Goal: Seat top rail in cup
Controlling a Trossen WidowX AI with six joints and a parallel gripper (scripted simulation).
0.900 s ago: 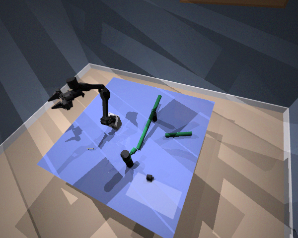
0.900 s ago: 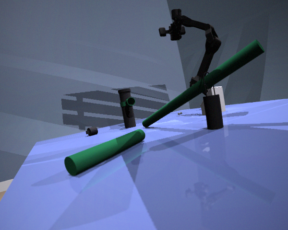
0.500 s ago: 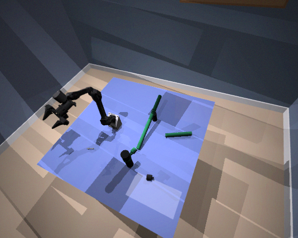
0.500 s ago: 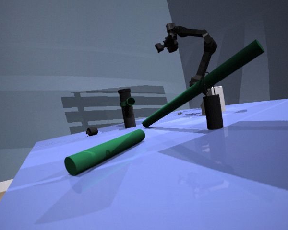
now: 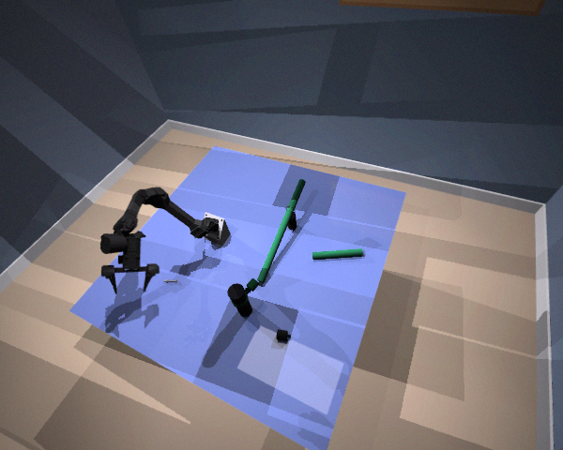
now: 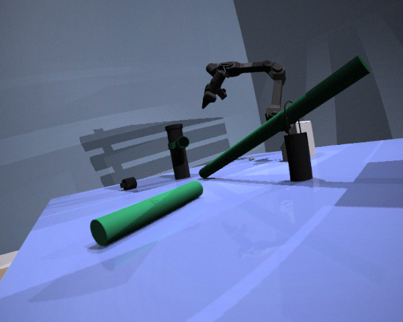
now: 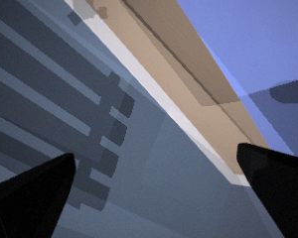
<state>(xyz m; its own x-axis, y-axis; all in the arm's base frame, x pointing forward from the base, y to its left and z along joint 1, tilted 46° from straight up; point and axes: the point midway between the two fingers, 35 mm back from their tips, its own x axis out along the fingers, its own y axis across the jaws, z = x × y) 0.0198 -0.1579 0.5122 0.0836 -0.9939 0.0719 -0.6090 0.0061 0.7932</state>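
Right now the green rail-end cup is 340 mm ahead of my gripper tip, 240 mm to the left of it and 200 mm below it. Round my gripper tip: short dark post 680 mm to the left, 360 mm ahead, 220 mm below; then small screw 320 mm below, 190 mm to the left, 90 mm behind; then small black cap 530 mm ahead, 310 mm below, 120 mm to the left.
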